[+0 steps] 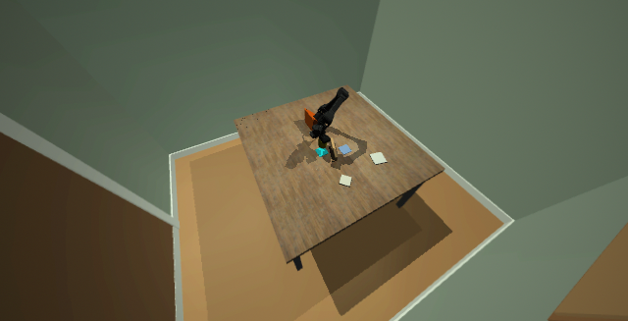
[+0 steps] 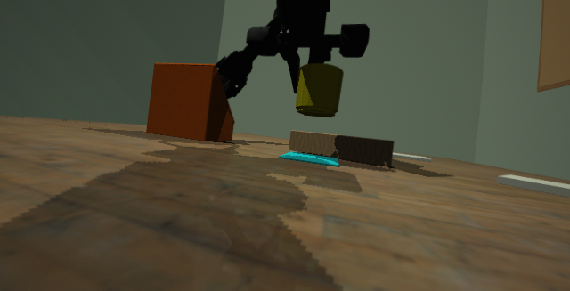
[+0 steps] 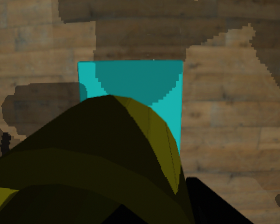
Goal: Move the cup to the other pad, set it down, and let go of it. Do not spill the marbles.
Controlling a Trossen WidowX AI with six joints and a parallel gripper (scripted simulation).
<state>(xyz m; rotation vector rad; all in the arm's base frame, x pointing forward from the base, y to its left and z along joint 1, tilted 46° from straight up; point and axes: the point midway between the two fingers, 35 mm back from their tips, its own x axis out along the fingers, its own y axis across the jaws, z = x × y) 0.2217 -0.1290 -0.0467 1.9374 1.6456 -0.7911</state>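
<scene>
Right now my gripper tip is 3 cm short of the cyan pad, 1 cm to the left of it and 11 cm above it. From my gripper tip the other things lie so: wooden block: 7 cm ahead, 8 cm to the left, 9 cm below; cup: 2 cm ahead; light blue pad: 12 cm ahead, 16 cm to the left, 11 cm below.
</scene>
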